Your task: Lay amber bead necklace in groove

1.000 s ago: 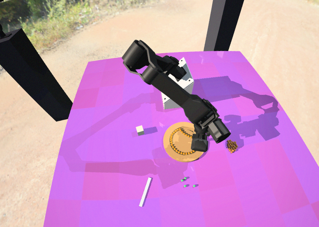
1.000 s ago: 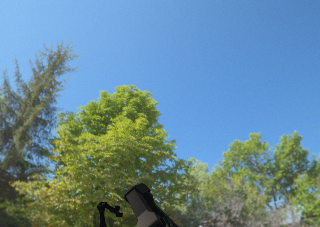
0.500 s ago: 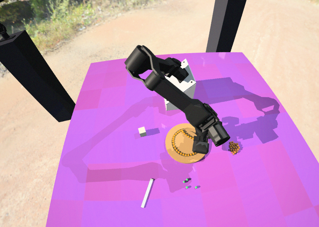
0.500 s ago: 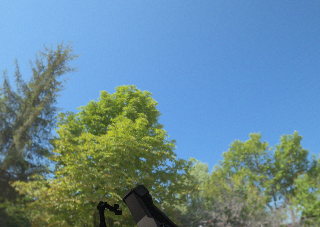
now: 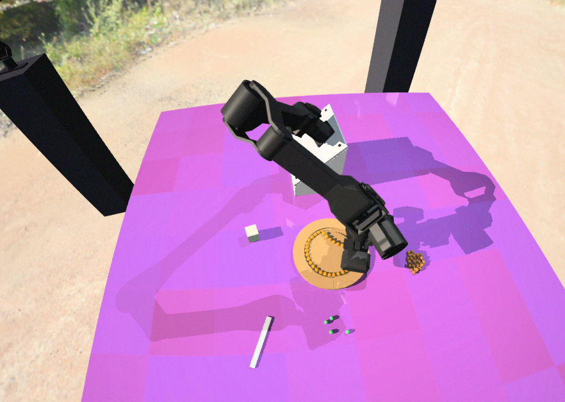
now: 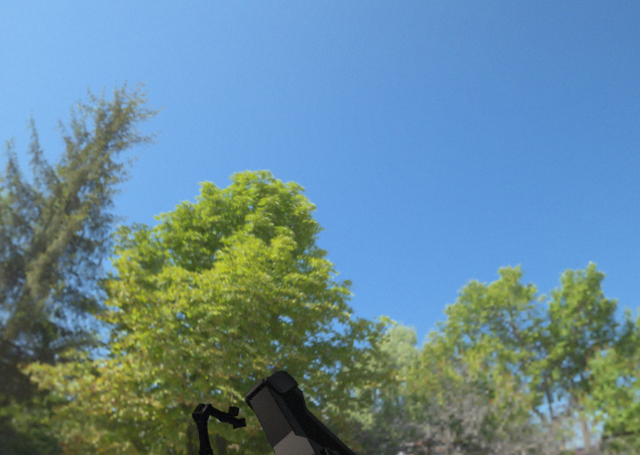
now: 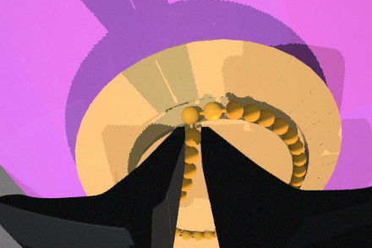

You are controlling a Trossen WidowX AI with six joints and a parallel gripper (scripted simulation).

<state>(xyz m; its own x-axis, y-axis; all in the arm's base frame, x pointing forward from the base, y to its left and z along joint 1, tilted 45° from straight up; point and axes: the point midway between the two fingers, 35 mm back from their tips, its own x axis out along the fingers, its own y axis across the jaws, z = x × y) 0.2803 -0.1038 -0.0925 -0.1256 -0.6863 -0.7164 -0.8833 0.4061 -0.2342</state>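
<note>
My gripper tip is 10 mm past the round tan bead board, 50 mm to the left of it and 10 mm above it. Round my gripper tip: small cream cube (110 mm behind, 240 mm to the right); white bar (160 mm ahead, 280 mm to the right, 10 mm below).
</note>
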